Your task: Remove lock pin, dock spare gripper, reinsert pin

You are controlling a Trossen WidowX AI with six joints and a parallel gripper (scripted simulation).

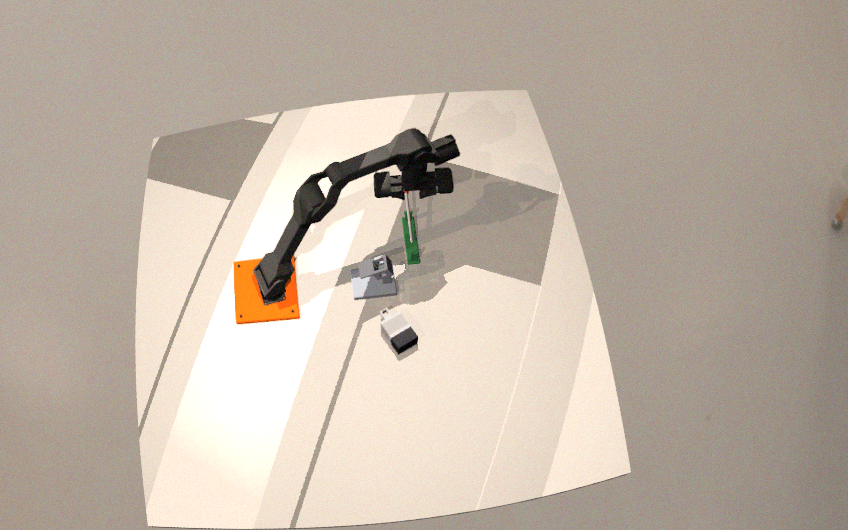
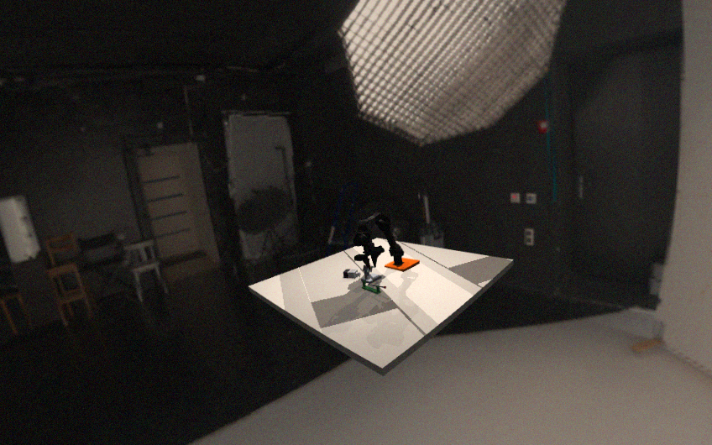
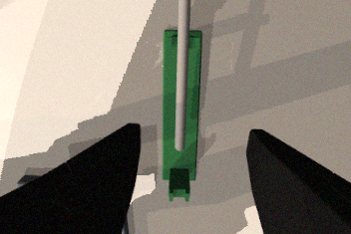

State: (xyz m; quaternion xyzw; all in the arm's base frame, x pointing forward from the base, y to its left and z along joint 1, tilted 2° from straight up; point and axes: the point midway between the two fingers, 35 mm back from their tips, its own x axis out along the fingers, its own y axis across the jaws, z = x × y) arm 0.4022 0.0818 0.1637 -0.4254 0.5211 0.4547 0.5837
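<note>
Now: gripper tip 10 mm past the green holder, 30 mm to the left of it and 120 mm above it. Round my gripper tip: grey mount (130 mm behind, 130 mm to the right, 100 mm below); then spare gripper (130 mm behind, 270 mm to the right, 130 mm below).
</note>
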